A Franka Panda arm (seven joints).
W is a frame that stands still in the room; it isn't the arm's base.
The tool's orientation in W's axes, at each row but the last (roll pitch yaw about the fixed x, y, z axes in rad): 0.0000, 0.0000, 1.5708; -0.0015, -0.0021, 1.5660; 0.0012, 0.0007, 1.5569; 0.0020, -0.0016, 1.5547; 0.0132, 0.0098, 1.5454; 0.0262, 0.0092, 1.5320; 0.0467, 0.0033, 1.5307; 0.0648, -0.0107, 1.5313; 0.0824, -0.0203, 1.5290; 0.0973, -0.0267, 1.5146; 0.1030, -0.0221, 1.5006
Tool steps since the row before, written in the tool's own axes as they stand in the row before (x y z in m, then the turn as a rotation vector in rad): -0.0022, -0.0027, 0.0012, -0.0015, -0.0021, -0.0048; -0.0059, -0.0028, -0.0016, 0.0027, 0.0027, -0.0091; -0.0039, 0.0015, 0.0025, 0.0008, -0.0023, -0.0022; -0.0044, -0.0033, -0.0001, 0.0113, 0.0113, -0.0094; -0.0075, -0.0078, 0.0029, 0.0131, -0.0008, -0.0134; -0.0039, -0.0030, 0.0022, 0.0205, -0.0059, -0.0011; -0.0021, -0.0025, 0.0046, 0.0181, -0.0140, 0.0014; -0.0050, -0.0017, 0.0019, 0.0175, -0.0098, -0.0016; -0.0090, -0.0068, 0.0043, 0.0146, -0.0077, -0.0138; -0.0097, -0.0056, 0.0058, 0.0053, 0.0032, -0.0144; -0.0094, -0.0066, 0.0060, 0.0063, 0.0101, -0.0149
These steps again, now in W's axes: 0.0027, -0.0022, 0.0012, 0.0021, -0.0015, -0.0048; 0.0028, -0.0059, -0.0016, -0.0027, 0.0027, -0.0091; -0.0016, -0.0039, 0.0025, 0.0023, 0.0008, -0.0022; 0.0032, -0.0045, -0.0001, -0.0111, 0.0115, -0.0094; 0.0076, -0.0077, 0.0029, 0.0010, 0.0129, -0.0135; 0.0029, -0.0040, 0.0022, 0.0067, 0.0202, -0.0014; 0.0026, -0.0022, 0.0045, 0.0148, 0.0175, 0.0007; 0.0016, -0.0051, 0.0017, 0.0104, 0.0171, -0.0020; 0.0067, -0.0094, 0.0035, 0.0072, 0.0146, -0.0141; 0.0056, -0.0102, 0.0050, -0.0043, 0.0059, -0.0139; 0.0065, -0.0100, 0.0051, -0.0111, 0.0074, -0.0136
